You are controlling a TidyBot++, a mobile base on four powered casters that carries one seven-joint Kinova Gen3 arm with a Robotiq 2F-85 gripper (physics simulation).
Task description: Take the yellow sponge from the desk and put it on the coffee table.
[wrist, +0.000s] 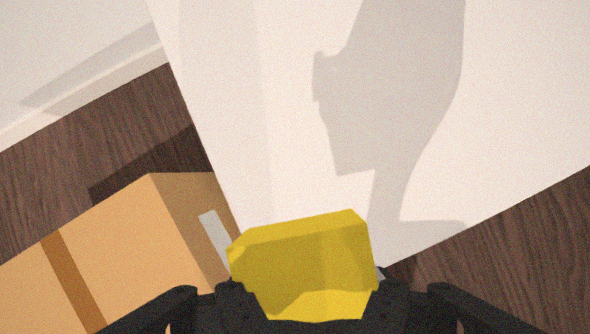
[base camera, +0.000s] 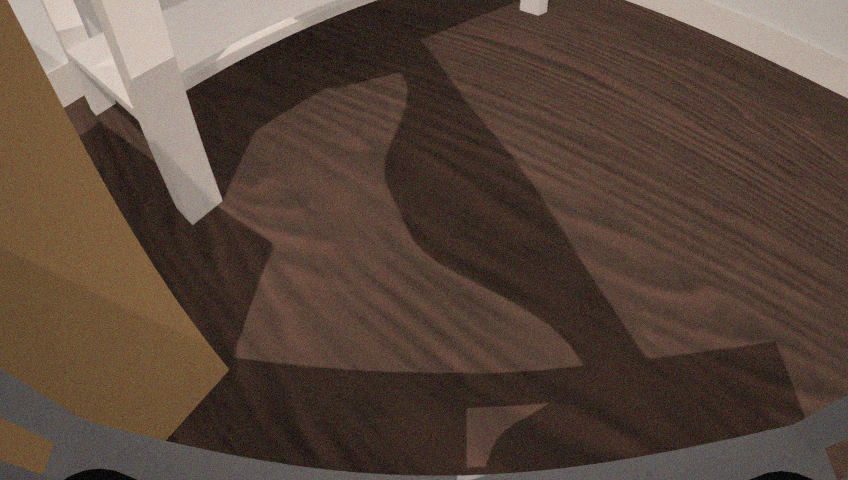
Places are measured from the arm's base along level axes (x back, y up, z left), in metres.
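Pixels of known places: gripper, between the fingertips: [wrist: 309,275].
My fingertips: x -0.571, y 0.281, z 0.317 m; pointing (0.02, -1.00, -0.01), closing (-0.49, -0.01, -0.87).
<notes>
For each thing: its top centre in the pictures, then the offset to it from my fingertips. "spot": a spot on its surface instead. Level surfaces: height alone.
- yellow sponge, a spot on its surface: [wrist: 300,257] spot: dx -0.019, dy +0.041, dz +0.015 m
- coffee table, height of its surface: dy -0.228 m
- cardboard box, a spot on its surface: [base camera: 89,237] spot: dx +0.340, dy -0.481, dz -0.120 m
- Dark wood floor, height of its surface: dy -0.678 m
The yellow sponge [wrist: 300,257] is held between the two black fingers at the bottom of the wrist view. My gripper [wrist: 309,275] is shut on it, and the sponge's upper part sticks out past the fingertips. A white table top, apparently the coffee table [wrist: 225,100], lies below and beyond the sponge, with the arm's shadow on it. Its near corner is partly hidden behind the sponge and right finger. In the base camera view white table legs [base camera: 169,136] with a low shelf stand at the upper left. The gripper and sponge do not show there. The desk cannot be made out.
A cardboard box [wrist: 120,240] [base camera: 89,237] with brown tape stands on the floor at the left, close beside the white table in the wrist view. Dark wood floor [wrist: 525,245] [base camera: 333,237] shows around them. A white wall with a baseboard [base camera: 743,41] runs along the back.
</notes>
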